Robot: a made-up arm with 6 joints. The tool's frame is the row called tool.
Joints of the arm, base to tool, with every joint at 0 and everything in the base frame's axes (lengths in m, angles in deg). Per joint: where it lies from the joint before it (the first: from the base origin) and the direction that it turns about. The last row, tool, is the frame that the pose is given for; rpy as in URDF.
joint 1: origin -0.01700 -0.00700 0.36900 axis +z
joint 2: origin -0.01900 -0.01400 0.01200 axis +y
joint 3: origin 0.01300 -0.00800 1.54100 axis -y
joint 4: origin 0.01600 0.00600 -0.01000 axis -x
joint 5: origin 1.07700 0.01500 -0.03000 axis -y
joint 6: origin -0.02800 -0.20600 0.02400 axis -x
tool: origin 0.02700 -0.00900 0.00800 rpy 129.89 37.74 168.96
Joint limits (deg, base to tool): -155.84..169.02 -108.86..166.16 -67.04..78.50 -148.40..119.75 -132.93..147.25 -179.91..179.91
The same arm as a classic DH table. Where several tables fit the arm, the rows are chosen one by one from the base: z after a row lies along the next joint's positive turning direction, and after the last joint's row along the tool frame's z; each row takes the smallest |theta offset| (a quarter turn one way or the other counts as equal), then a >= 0, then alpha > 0; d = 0 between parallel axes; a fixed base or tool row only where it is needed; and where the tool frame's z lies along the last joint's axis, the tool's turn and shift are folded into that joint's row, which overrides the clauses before.
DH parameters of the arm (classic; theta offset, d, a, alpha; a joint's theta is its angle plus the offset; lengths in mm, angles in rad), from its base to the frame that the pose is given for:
base (fixed): 0.3906 0 -18.4 0
joint 1: -0.3906 381 -19 -1.5708
joint 2: -1.5624 0 1541.1 3.1416
joint 3: 0.0084 16 -10 -1.5708
joint 4: 0 -1093 -30 1.5708
joint 5: 0 191 24 -1.5708
joint 6: 0.6423 -6.5 1 -2.132
tool (fixed): -1.9817 -14.2 0 0
Joint limits (rad, base to tool): -2.7199..2.95 -1.9..2.9 -1.1701..1.3701 -2.5901..2.09 -2.3201..2.57 -3.14..3.14

